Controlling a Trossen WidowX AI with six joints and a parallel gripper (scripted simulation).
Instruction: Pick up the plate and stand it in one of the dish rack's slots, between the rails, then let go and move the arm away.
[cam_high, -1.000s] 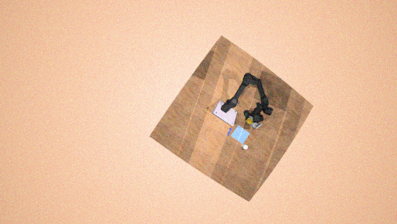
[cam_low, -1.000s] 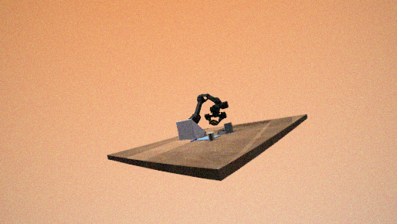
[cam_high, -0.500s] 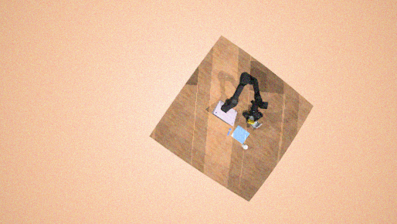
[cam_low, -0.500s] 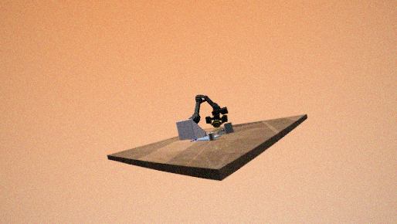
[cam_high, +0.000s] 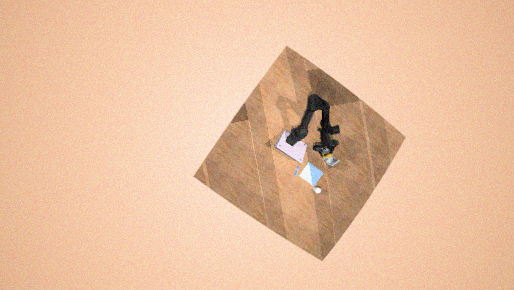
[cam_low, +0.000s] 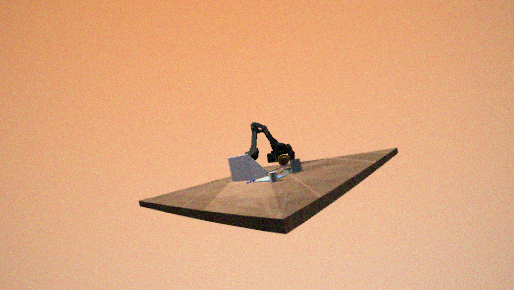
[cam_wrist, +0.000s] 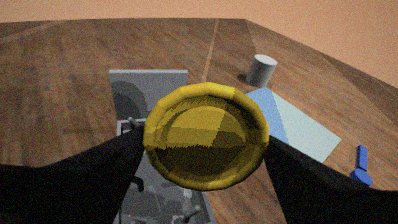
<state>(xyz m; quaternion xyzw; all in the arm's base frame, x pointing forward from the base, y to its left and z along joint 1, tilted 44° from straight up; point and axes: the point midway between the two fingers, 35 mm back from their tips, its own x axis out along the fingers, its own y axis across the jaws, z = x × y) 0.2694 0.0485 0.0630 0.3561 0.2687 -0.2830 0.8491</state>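
Now: gripper tip 3 cm short of the grey dish rack, 2 cm to the right of it and 6 cm above it. The rest, counted from my gripper tip: blue spoon: 11 cm behind, 20 cm to the right, 8 cm below; then grey cup: 10 cm ahead, 25 cm to the right, 6 cm below; then yellow plate: right at my gripper tip.
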